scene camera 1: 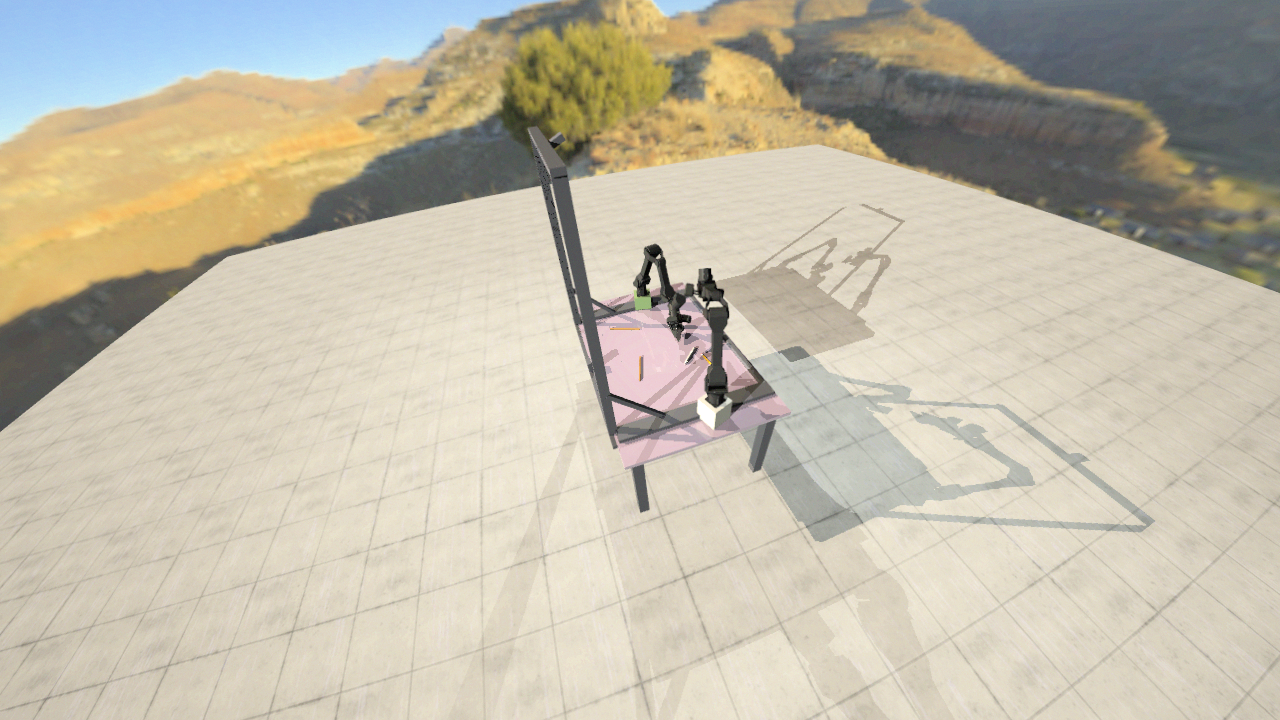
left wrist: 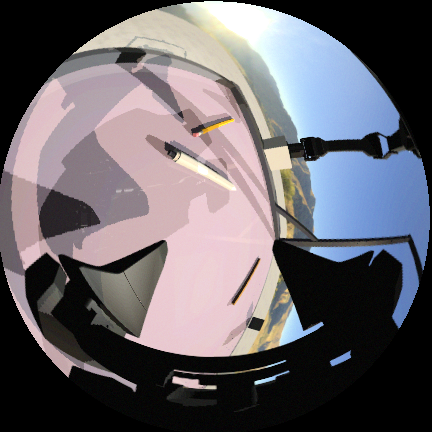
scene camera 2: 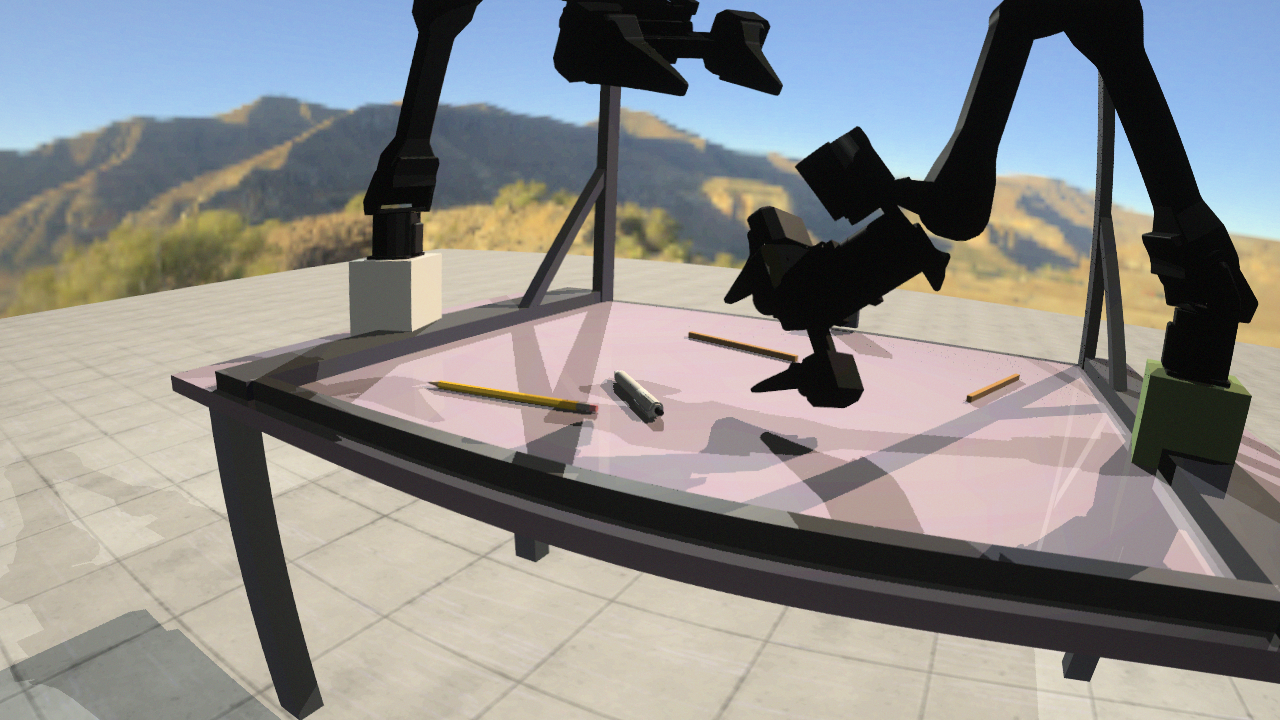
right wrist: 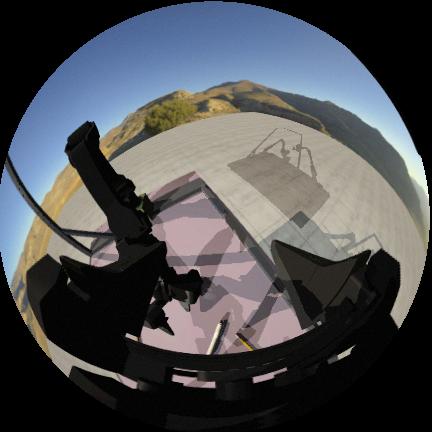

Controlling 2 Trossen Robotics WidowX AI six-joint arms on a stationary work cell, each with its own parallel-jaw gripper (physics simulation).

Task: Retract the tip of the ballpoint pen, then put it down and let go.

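Places are measured from the left arm's base along level axes (x left, y back, z up), in metres.
Pixels of known places: left gripper, fingertip midpoint: (scene camera 1: 677,339) (left wrist: 221,246) (scene camera 2: 740,345) (right wrist: 180,322); right gripper, fingertip midpoint: (scene camera 2: 735,90) (right wrist: 219,246); left arm's base, origin of the base link: (scene camera 1: 642,293) (scene camera 2: 1194,375) (right wrist: 133,203); right arm's base, origin of the base link: (scene camera 1: 715,399) (left wrist: 288,150) (scene camera 2: 395,257).
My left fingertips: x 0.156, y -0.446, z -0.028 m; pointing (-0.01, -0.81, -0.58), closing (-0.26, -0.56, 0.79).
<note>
For each thing: its top centre in the pictures, then the offset to it from my left fingertips. Level surfaces: height alone.
- ballpoint pen, middle of its top: (scene camera 2: 634,381) (left wrist: 216,172) (right wrist: 213,342) (scene camera 1: 690,354) dx +0.055, dy -0.080, dz -0.041 m
- pink table, its level: dz -0.056 m
- yellow pencil, middle of its top: (scene camera 2: 504,389) (left wrist: 222,122) (right wrist: 256,354) (scene camera 1: 711,363) dx +0.152, dy -0.158, dz -0.048 m
The ballpoint pen (scene camera 1: 691,355) (scene camera 2: 638,395) (left wrist: 200,169) (right wrist: 216,337), a thick whitish barrel with one dark end, lies flat on the pink table (scene camera 2: 662,324). Whether its tip is out cannot be made out. My left gripper (scene camera 2: 742,343) (left wrist: 221,246) is open and empty, above the table to the right of the pen in scene camera 2. In the left wrist view the pen lies ahead of its fingers, apart from them. My right gripper (scene camera 2: 733,93) (right wrist: 219,246) is open and empty, high above the table. In the right wrist view the pen's lower end is hidden behind the gripper body.
A yellow pencil (scene camera 1: 707,359) (scene camera 2: 510,395) (left wrist: 217,126) (right wrist: 245,342) lies close beside the pen. Two thin orange sticks (scene camera 2: 742,346) (scene camera 2: 991,388) lie farther back and right in scene camera 2. A dark frame (scene camera 2: 608,188) rises from the far side.
</note>
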